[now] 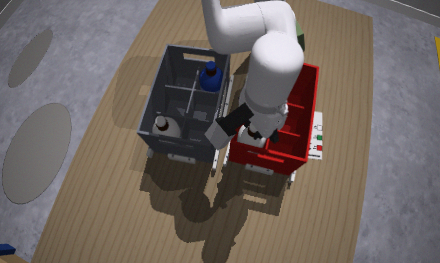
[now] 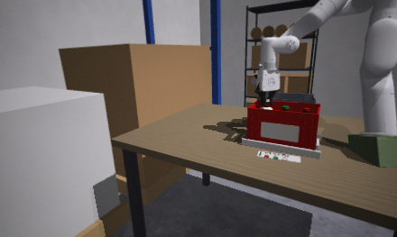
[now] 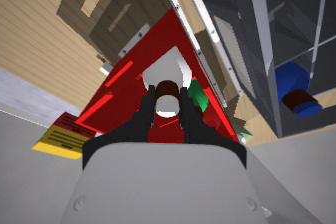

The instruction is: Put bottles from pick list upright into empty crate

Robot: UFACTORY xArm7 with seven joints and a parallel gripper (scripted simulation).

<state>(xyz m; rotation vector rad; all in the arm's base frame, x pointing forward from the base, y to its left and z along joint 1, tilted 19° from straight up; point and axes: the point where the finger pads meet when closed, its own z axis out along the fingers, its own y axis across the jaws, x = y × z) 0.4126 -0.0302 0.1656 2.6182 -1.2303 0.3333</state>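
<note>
The green bottle is 80 mm behind my hand, 20 mm to the left of it and 90 mm below it. The rest, counted from my hand: red-label bottle: 170 mm behind, 30 mm to the left, 90 mm below; then red crate: 80 mm behind, 60 mm to the left, 100 mm below; then grey crate: 90 mm behind, 180 mm to the right, 100 mm below.
</note>
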